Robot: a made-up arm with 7 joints.
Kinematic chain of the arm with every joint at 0, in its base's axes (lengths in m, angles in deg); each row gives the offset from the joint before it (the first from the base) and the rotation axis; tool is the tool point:
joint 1: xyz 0 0 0.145 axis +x
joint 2: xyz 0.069 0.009 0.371 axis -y
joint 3: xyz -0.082 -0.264 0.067 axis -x
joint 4: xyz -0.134 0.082 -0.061 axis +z
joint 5: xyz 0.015 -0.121 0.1 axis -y
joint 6: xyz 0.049 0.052 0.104 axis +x
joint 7: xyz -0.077 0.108 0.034 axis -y
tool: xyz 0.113 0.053 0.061
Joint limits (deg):
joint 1: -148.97..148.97
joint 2: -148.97..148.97
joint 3: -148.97..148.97
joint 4: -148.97..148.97
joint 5: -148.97..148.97
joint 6: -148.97..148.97
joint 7: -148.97..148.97
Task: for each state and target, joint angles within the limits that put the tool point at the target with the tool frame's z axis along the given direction. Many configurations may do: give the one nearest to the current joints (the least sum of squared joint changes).
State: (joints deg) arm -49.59 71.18 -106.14 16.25 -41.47 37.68 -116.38
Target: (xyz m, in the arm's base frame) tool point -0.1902 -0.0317 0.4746 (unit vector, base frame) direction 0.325 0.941 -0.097
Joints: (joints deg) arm -44.80 87.90 -71.36 -7.01 -38.40 5.21 -104.24
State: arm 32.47 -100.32 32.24 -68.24 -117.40 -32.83 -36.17
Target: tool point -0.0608 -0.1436 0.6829 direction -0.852 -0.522 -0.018
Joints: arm -5.47 -81.59 43.23 -45.22 -148.97 -8.05 -41.62
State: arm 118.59 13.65 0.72 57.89 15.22 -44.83 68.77
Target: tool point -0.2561 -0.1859 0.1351 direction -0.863 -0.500 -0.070
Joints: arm 92.88 46.97 50.02 82.99 -21.61 -25.97 73.40
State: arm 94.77 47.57 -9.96 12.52 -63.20 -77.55 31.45
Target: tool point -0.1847 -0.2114 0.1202 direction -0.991 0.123 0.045
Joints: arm 72.63 77.64 -26.86 7.08 -61.63 -72.90 56.08
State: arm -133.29 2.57 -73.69 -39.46 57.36 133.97 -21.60
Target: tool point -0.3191 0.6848 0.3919 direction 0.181 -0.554 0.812
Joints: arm -113.92 1.70 -63.84 -30.78 48.59 118.54 -29.48
